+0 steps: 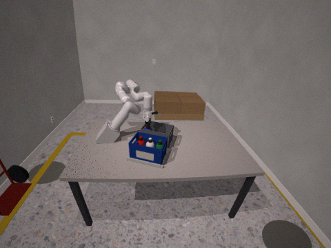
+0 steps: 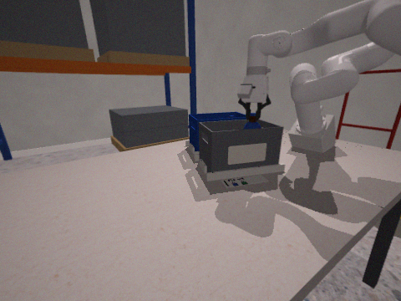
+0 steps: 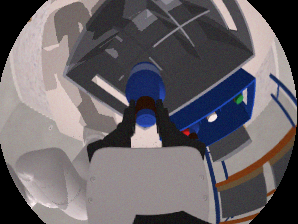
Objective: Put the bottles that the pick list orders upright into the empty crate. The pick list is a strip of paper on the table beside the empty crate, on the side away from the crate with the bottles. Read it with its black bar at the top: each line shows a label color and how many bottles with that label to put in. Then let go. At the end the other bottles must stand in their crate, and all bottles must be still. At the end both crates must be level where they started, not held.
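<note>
Right now the grey crate is 120 mm below my hand and 100 mm ahead of it. Also, from my hand: blue crate (210 mm to the right, 120 mm below, 10 mm behind); red-capped bottle (130 mm to the right, 110 mm below, 70 mm behind); white-capped bottle (170 mm to the right, 110 mm below, 10 mm ahead).
</note>
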